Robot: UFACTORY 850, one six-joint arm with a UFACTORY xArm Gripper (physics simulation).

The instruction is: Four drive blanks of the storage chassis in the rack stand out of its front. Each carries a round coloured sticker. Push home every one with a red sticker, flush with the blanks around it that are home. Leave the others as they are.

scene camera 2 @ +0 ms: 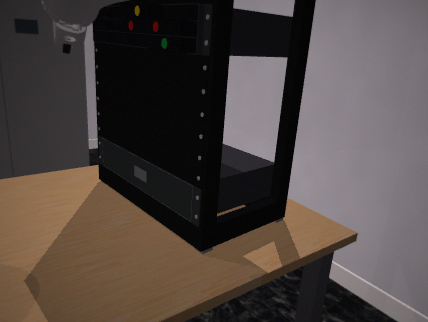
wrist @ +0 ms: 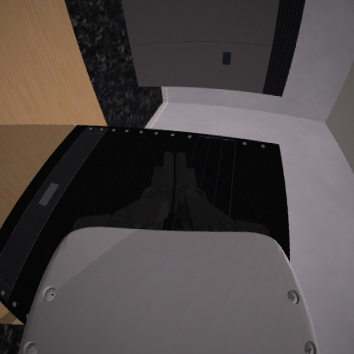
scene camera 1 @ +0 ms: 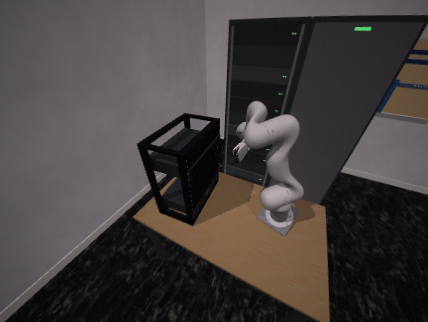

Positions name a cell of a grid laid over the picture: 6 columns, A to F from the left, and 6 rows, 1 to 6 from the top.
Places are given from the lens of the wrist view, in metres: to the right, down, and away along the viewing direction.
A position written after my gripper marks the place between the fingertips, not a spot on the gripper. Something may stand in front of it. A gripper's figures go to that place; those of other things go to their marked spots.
my gripper (wrist: C3): 0.00, -0.01, 0.14
black rack (wrist: B3): -0.19, -0.01, 0.37
